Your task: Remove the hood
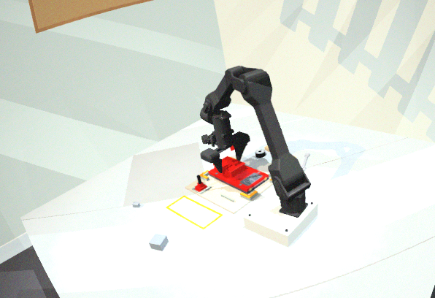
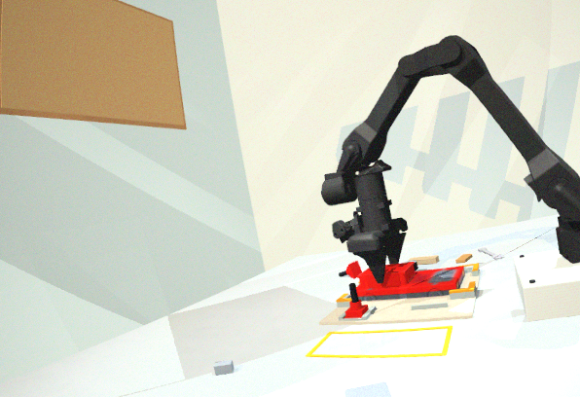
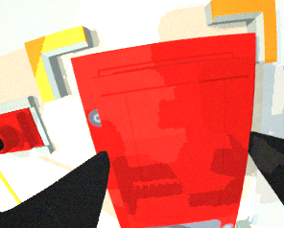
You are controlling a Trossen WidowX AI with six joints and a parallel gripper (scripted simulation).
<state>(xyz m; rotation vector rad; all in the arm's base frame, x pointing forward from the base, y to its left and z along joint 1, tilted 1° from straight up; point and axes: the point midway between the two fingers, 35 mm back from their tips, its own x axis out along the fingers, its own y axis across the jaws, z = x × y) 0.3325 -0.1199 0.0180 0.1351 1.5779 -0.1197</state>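
My gripper tip is 1 cm below the hood. From my gripper tip the other things lie so: black wheel (16 cm to the right, 3 cm below, 2 cm behind); metal tool (21 cm behind, 18 cm to the right, 3 cm below).
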